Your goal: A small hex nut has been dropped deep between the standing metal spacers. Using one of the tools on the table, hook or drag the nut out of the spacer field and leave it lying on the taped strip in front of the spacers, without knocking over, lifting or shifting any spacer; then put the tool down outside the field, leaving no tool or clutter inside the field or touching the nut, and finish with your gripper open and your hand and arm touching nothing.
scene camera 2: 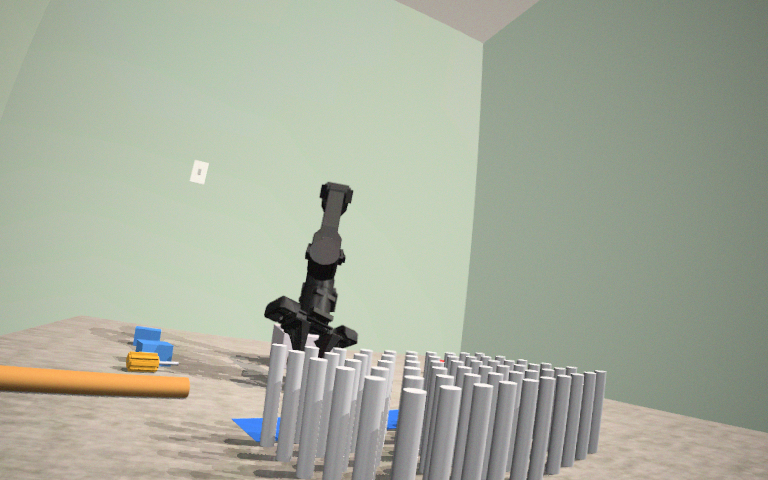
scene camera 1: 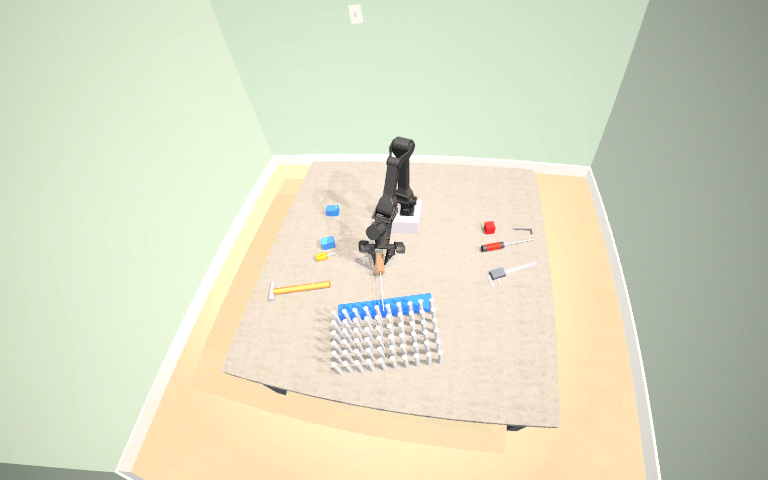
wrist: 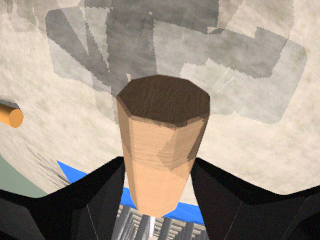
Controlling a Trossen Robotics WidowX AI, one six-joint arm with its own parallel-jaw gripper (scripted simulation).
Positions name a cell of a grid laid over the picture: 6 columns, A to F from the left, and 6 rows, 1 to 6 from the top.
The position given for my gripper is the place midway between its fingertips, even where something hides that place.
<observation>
I see my gripper (scene camera 2: C5) and a taped strip (scene camera 1: C4).
My gripper is seen too in the wrist view (wrist: C5). The taped strip is seen too in the wrist view (wrist: D6).
</observation>
